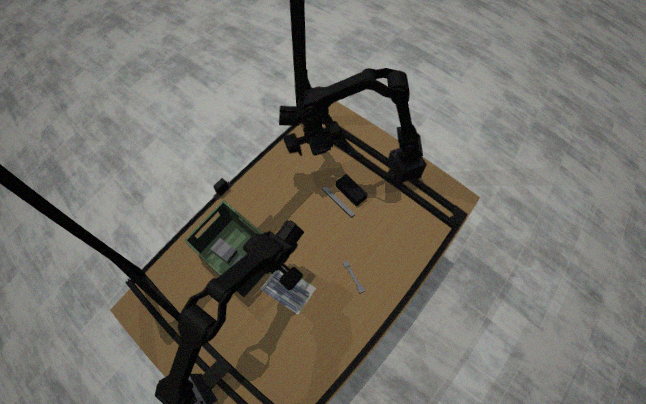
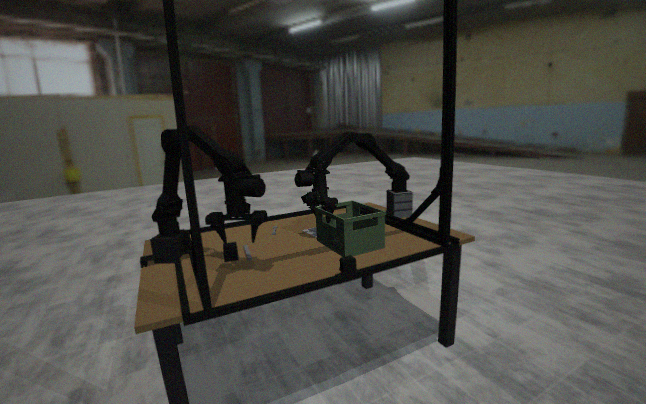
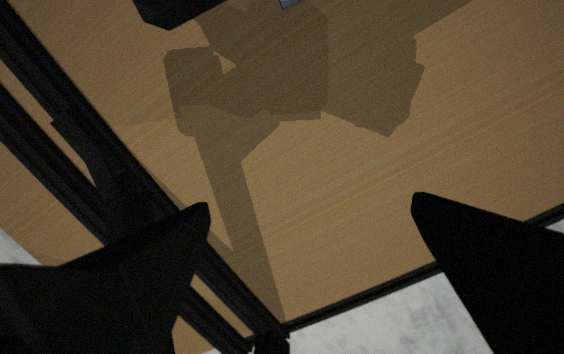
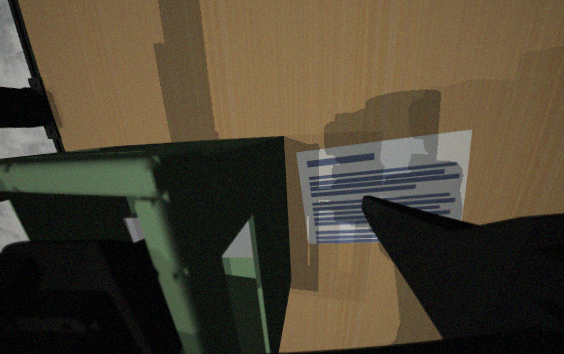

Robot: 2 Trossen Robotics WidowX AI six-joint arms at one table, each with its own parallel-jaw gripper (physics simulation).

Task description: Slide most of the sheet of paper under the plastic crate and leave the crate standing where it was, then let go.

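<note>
The green plastic crate (image 1: pixel 206 230) (image 2: pixel 357 236) (image 4: pixel 210 182) stands upright on the wooden table (image 1: pixel 381 240) at the left. The sheet of paper (image 1: pixel 299 296) (image 2: pixel 308 231) (image 4: pixel 351 175), white with blue lines, lies flat on the table just beside the crate's corner. My right gripper (image 1: pixel 275 270) (image 2: pixel 319 200) (image 4: pixel 295 206) is open and straddles the crate's wall near that corner, with one finger over the paper. My left gripper (image 1: pixel 309 140) (image 2: pixel 237 228) (image 3: pixel 309 207) is open and empty, hanging above bare table at the far end.
A black block (image 1: pixel 351 189) (image 2: pixel 230 251) and a grey bar (image 1: pixel 338 201) (image 2: pixel 248 252) lie near the left gripper. A small grey tool (image 1: pixel 353 276) (image 2: pixel 274 230) lies mid-table. A grey block (image 1: pixel 224 248) sits inside the crate. Black frame posts stand around the table.
</note>
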